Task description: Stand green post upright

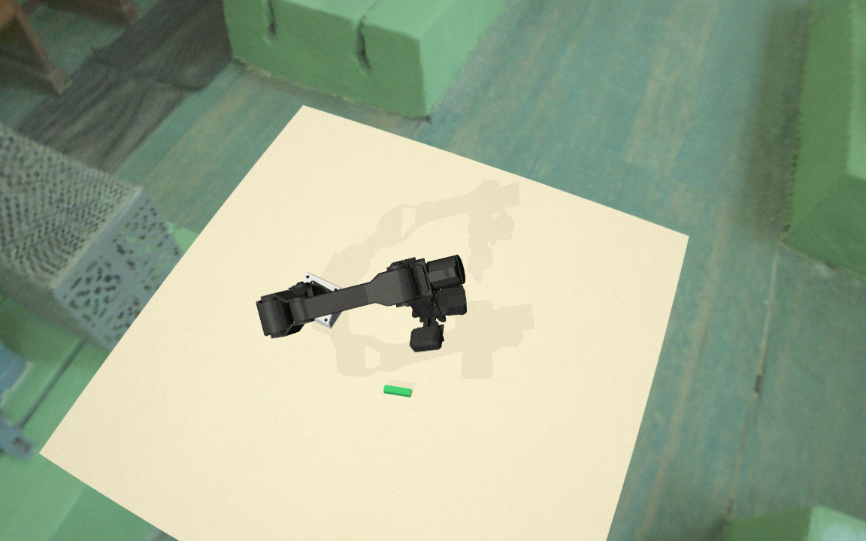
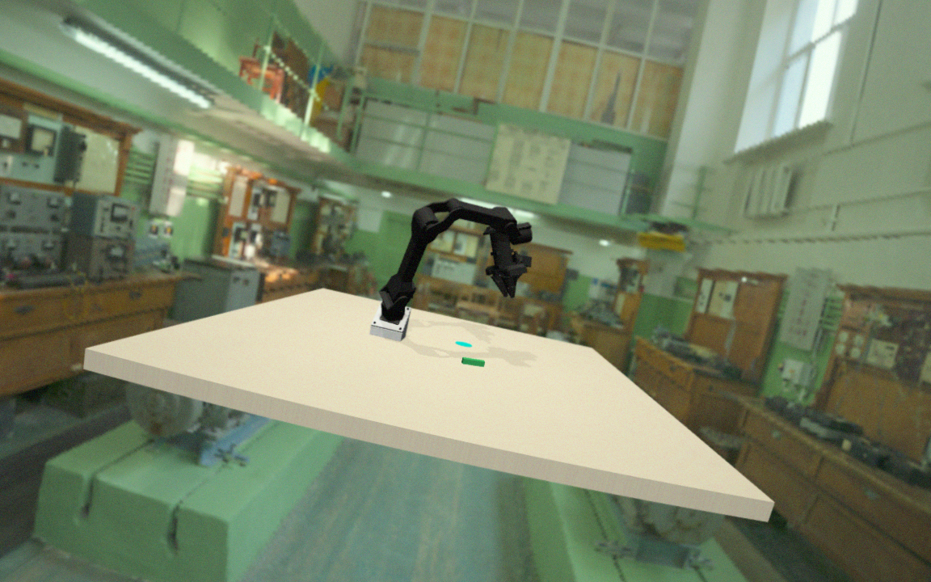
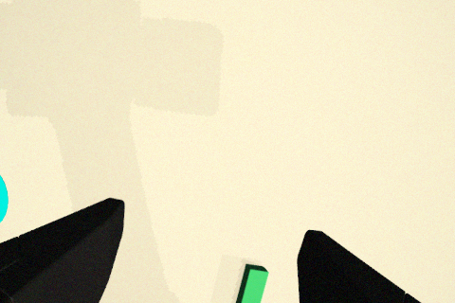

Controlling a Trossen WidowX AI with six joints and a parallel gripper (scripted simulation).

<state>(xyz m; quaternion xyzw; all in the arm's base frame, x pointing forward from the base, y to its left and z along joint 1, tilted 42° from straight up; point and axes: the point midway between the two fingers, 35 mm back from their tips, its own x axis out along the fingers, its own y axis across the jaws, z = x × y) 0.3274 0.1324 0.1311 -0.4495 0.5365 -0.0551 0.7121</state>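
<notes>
Right now my gripper tip is 20 cm above the green post, 11 cm to the left of it and 6 cm past it. From my gripper tip the other things lie so: cyan circle: 21 cm below, 14 cm to the left, 12 cm behind.
</notes>
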